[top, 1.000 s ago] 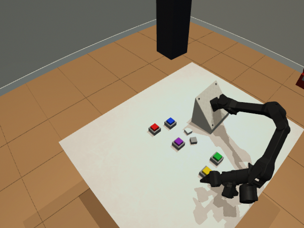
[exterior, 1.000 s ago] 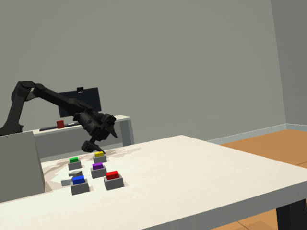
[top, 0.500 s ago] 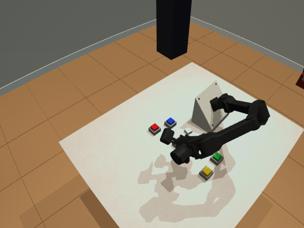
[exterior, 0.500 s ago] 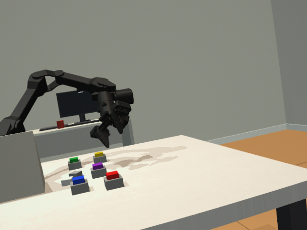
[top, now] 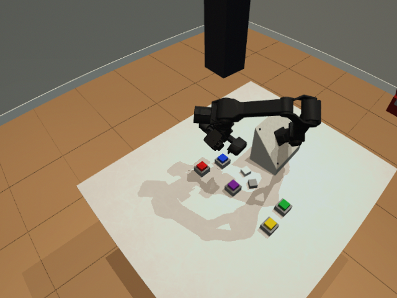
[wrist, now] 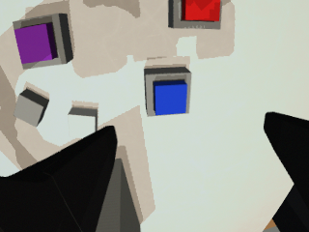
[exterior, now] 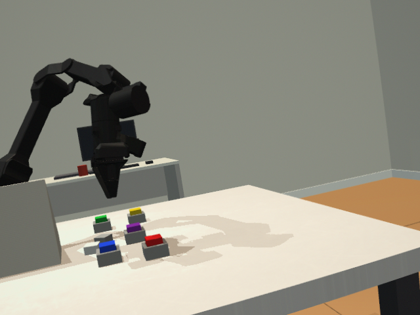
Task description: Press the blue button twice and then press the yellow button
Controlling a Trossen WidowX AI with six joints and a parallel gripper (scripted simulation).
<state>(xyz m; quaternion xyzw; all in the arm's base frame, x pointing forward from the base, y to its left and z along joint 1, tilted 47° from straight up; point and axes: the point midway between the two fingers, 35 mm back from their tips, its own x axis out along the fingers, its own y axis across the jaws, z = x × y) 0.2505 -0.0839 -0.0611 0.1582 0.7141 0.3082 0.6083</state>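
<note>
Right now my gripper tip is 2 cm past the blue button, 1 cm to the left of it and 10 cm above it. The rest, counted from my gripper tip: green button: 5 cm behind, 31 cm to the left, 10 cm below; then purple button: 3 cm ahead, 12 cm to the left, 10 cm below; then red button: 7 cm ahead, 3 cm to the right, 10 cm below.
</note>
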